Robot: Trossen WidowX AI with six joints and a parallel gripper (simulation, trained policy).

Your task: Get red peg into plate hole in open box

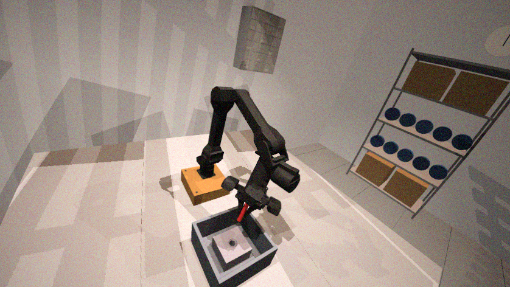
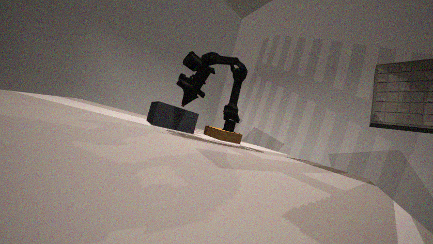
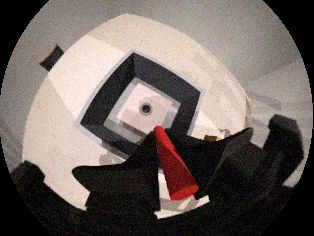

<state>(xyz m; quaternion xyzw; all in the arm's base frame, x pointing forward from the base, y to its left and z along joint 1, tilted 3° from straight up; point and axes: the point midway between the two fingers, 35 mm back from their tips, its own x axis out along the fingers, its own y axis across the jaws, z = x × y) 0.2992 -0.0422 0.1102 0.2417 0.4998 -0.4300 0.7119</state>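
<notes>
Now: the plate 3 cm ahead of my gripper tip, 4 cm to the right of it and 8 cm below it. The rest, counted from my gripper tip: red peg: 1 cm to the left, 3 cm above; dark grey box: 3 cm ahead, 4 cm to the right, 10 cm below.
</notes>
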